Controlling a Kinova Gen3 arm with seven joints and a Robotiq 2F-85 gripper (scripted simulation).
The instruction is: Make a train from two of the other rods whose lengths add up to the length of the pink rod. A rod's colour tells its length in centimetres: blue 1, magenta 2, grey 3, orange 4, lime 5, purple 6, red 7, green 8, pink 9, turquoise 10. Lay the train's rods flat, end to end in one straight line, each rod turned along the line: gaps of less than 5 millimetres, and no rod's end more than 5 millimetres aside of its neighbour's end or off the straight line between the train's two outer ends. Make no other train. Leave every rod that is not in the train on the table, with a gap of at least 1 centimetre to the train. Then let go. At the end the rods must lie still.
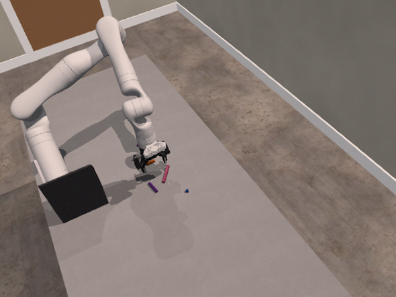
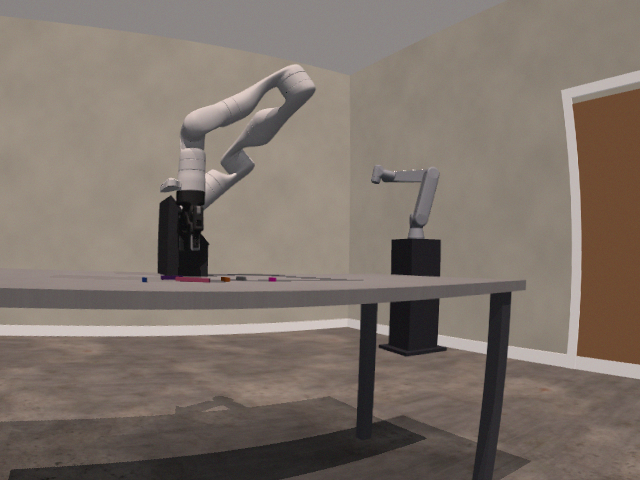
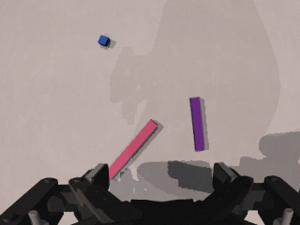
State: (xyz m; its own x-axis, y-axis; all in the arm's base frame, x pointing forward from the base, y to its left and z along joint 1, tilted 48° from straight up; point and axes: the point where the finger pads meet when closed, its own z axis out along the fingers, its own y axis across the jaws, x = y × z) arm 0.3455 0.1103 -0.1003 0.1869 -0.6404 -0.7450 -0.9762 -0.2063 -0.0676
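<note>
My gripper is now 60 mm past the grey rod, 150 mm to the right of it and 80 mm above it. Also, from my hand: orange rod: 10 mm behind, 100 mm to the left, 80 mm below; then purple rod: 30 mm behind, 40 mm to the right, 80 mm below; then pink rod: 40 mm ahead, 10 mm to the left, 80 mm below.
</note>
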